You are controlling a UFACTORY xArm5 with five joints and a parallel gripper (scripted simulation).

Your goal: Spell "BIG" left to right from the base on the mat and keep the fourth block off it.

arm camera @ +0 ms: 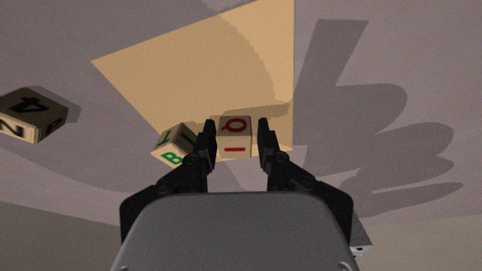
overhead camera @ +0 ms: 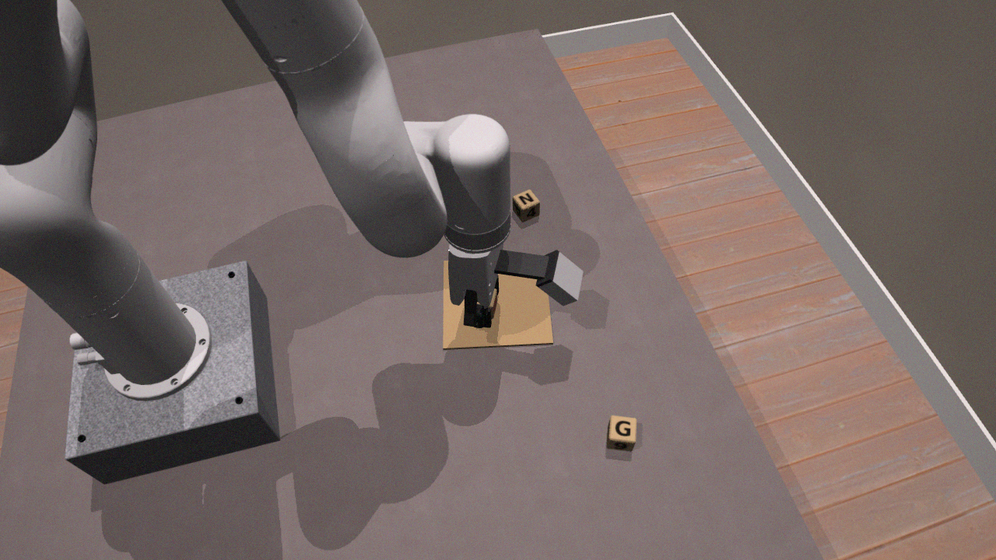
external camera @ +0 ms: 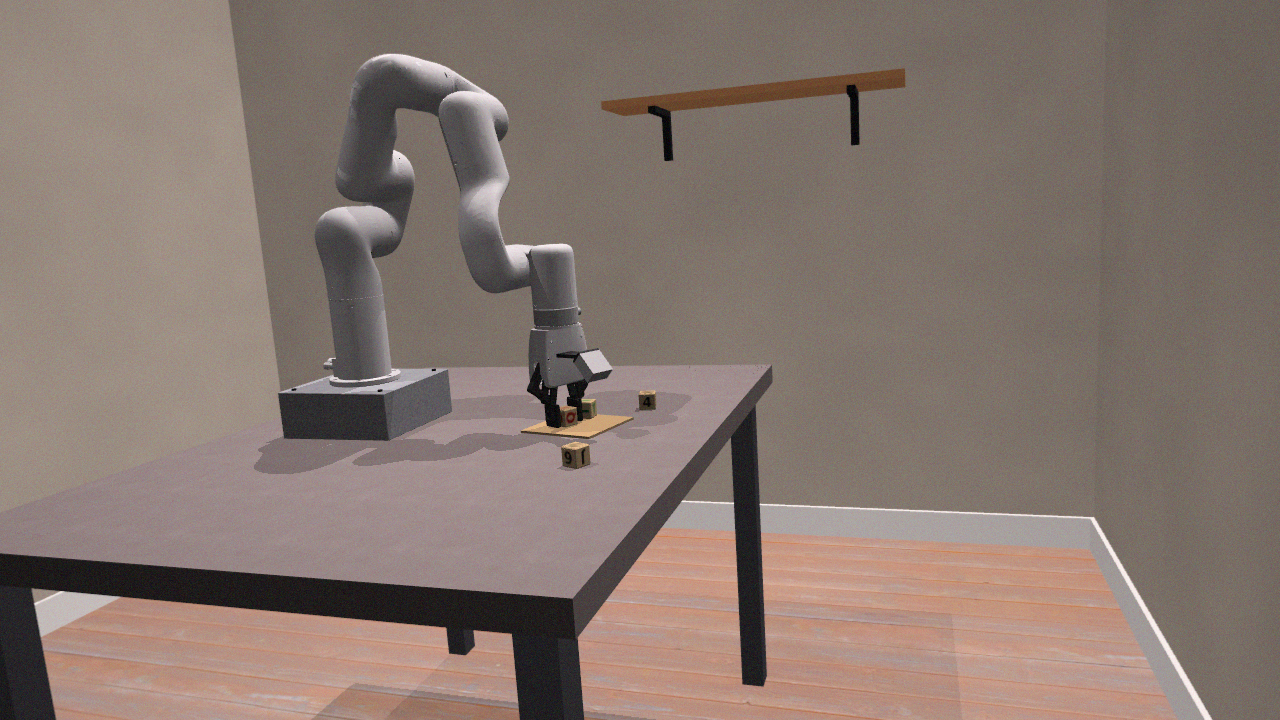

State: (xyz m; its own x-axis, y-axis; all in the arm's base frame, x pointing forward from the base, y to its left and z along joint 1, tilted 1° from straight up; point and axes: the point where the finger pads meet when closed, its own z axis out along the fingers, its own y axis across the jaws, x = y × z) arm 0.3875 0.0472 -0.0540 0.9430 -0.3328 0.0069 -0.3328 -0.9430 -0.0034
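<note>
Now: hand 20 mm short of the tan mat, 10 mm to the right of it and 20 mm above it. Round my hand: B block (10 mm ahead, 60 mm to the left, 10 mm below); then G block (130 mm ahead, 200 mm to the right, 10 mm below).
</note>
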